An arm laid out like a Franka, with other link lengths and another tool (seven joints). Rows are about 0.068 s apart.
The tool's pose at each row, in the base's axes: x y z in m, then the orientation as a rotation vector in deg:
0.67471 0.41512 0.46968 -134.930 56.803 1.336
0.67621 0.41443 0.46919 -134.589 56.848 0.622
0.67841 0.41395 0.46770 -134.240 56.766 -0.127
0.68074 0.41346 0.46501 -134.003 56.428 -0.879
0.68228 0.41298 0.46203 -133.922 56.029 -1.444
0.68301 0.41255 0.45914 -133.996 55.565 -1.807
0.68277 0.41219 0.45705 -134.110 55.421 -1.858
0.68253 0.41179 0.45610 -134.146 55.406 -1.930
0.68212 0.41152 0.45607 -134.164 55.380 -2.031
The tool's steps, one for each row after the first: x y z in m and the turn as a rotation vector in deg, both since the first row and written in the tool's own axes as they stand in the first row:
0.00165 -0.00036 0.00035 0.491 0.389 -0.032
0.00390 -0.00080 0.00178 1.031 0.758 -0.154
0.00652 -0.00071 0.00423 1.542 1.078 -0.479
0.00863 0.00004 0.00677 1.877 1.300 -0.846
0.01011 0.00126 0.00910 2.037 1.409 -1.256
0.01065 0.00267 0.01061 1.988 1.427 -1.394
0.01095 0.00353 0.01115 1.980 1.481 -1.429
0.01084 0.00396 0.01095 1.998 1.545 -1.473

